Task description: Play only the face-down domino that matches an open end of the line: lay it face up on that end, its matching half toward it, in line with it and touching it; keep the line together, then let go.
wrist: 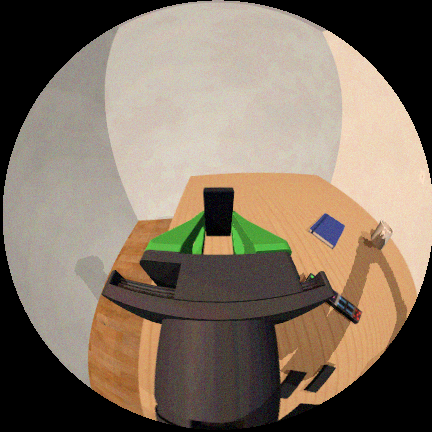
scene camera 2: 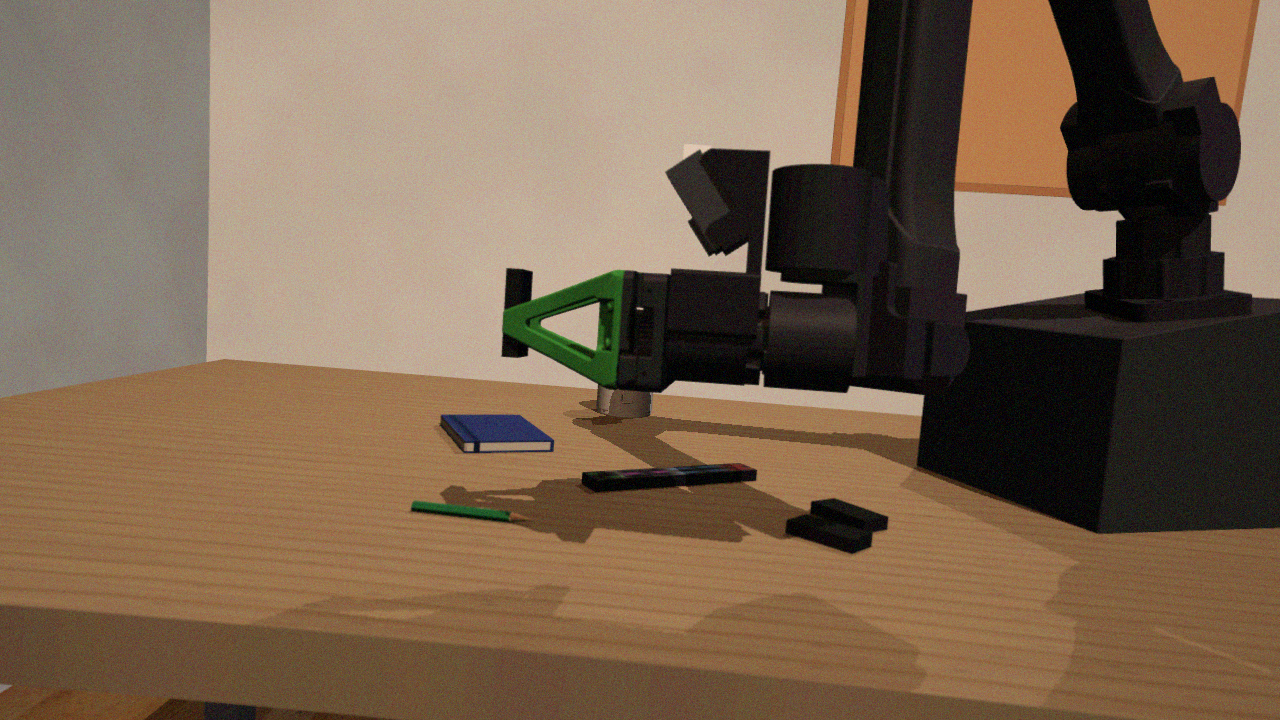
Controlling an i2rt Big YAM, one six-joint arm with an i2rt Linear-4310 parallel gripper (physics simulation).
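Places are measured from the arm's base along level axes (x ahead, y left, z up), in metres.
Where they show: gripper, fingertip midpoint: (wrist: 217, 215) (scene camera 2: 509, 321); arm's base at its link origin: (scene camera 2: 1161, 310).
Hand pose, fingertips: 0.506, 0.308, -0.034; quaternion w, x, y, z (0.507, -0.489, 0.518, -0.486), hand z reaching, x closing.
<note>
Things, the pixels of their top centre, and the offset from my fingertips, as dx, dy, dz. "pt": a spot on its surface instead. Level surfaces: height alone.
- black domino at its top centre: (scene camera 2: 520, 268) (wrist: 216, 188) -0.004, +0.000, +0.033
- front edge at a spot on its surface: (scene camera 2: 828, 532) pt -0.211, -0.075, -0.132
- blue notebook at its top centre: (scene camera 2: 494, 426) (wrist: 329, 226) +0.096, -0.320, -0.130
- metal cup at its top centre: (scene camera 2: 628, 355) (wrist: 386, 226) -0.008, -0.526, -0.067
- green pencil at its top centre: (scene camera 2: 474, 508) +0.032, -0.054, -0.135
- wooden table at its surface level: dz -0.142
My gripper (scene camera 2: 516, 320) (wrist: 217, 215) points level, high above the table, and is shut on a black domino (scene camera 2: 517, 288) (wrist: 218, 206). The domino stands upright between the green fingertips; the side toward the wrist camera is plain black, and its other face is hidden. The line of dominoes (scene camera 2: 669, 477) (wrist: 346, 306) lies face up on the table, with coloured pips, partly behind the gripper body in the wrist view. Two face-down black dominoes lie side by side near the robot base: one nearer the front edge (scene camera 2: 828, 532) (wrist: 293, 384), the other behind it (scene camera 2: 848, 514) (wrist: 320, 378).
A blue notebook (scene camera 2: 497, 432) (wrist: 328, 230) lies behind the line. A metal cup (scene camera 2: 624, 402) (wrist: 382, 234) stands at the back. A green pencil (scene camera 2: 460, 511) lies left of the line. The black base block (scene camera 2: 1020, 420) stands at the right of the wooden table (scene camera 2: 268, 537) (wrist: 280, 200).
</note>
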